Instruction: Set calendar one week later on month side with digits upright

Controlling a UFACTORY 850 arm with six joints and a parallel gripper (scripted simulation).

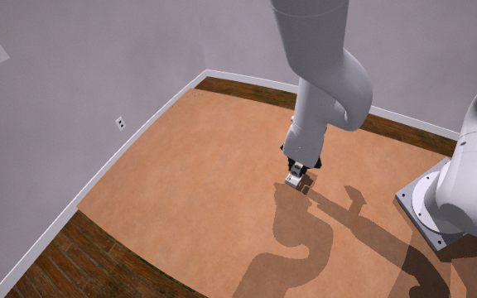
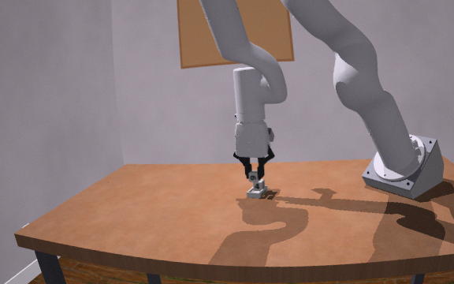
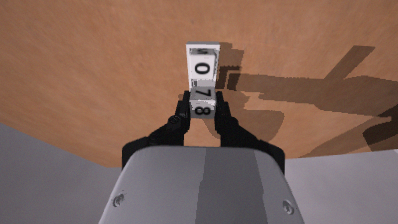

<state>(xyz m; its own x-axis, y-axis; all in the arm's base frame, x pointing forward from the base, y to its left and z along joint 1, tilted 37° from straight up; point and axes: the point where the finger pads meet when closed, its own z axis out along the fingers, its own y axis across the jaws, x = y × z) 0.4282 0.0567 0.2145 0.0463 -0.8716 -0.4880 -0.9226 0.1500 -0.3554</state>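
Now: the white calendar tray 70 mm below my hand and 20 mm to the right of it.
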